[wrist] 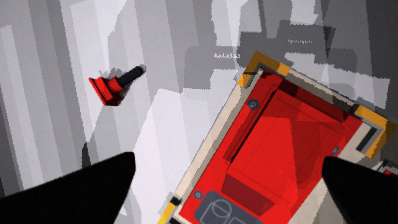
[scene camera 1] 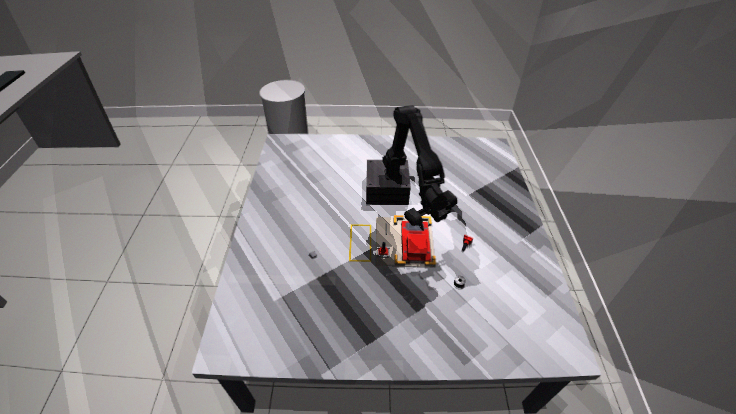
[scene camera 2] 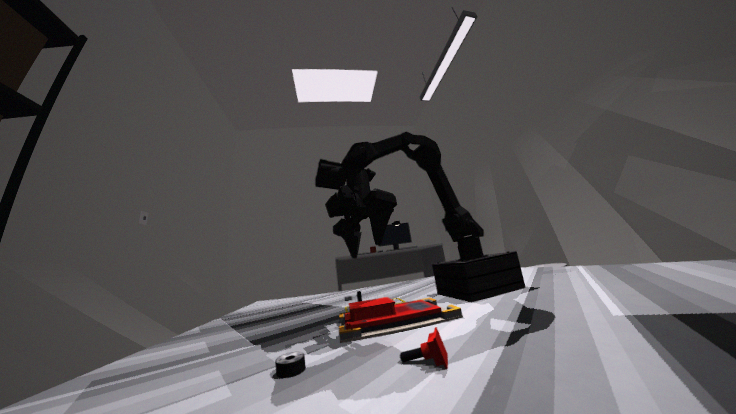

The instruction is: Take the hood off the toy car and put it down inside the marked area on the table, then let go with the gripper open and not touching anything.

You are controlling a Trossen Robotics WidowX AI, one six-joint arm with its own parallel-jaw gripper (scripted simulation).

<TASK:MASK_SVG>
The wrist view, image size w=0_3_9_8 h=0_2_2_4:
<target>my gripper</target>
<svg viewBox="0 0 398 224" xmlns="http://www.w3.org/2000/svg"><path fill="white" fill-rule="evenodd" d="M324 158L322 177L335 205L347 224L398 224L397 177L378 172L337 156L327 156ZM134 152L123 152L94 165L73 171L63 177L61 176L36 187L27 188L0 198L0 224L114 224L127 198L128 190L135 175Z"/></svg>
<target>red hood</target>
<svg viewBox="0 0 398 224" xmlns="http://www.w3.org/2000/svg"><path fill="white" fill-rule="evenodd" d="M277 89L277 91L270 95L269 100L231 158L231 163L226 173L289 211L322 167L324 158L331 156L333 150L350 128L288 93Z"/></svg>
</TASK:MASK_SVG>
